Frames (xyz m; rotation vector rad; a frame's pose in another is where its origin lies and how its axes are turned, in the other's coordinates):
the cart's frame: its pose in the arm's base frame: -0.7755 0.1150 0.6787 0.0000 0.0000 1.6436
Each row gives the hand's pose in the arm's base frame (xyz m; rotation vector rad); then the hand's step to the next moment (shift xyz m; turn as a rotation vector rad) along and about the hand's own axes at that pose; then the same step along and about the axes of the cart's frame.
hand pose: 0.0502 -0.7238 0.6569 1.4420 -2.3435 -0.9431
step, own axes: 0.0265 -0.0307 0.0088 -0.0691 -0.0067 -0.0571
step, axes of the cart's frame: -0.0290 -0.0024 -0.0295 0.0297 -0.0696 0.0486
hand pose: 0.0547 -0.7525 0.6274 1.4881 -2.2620 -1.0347
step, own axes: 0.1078 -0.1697 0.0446 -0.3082 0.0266 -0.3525
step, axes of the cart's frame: -0.1174 -0.0378 -0.1649 0.1028 -0.3222 0.3249
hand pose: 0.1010 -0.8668 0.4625 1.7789 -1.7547 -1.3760
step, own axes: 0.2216 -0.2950 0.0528 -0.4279 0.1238 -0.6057
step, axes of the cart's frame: -0.1183 -0.0887 -0.3421 0.0745 -0.4780 0.5756
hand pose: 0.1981 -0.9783 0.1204 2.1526 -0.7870 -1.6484
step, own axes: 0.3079 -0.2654 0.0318 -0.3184 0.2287 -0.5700
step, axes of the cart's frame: 0.0240 -0.0897 -0.3970 -0.0686 -0.4292 0.5382
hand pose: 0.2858 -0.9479 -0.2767 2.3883 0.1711 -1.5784
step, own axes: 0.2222 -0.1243 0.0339 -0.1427 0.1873 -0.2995
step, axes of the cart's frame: 0.0953 -0.0350 -0.2359 -0.1032 -0.2470 0.2711
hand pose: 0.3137 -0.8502 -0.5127 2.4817 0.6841 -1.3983
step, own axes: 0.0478 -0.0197 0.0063 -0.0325 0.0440 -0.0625
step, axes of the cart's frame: 0.0280 -0.0088 -0.0431 -0.0267 -0.0524 0.0587
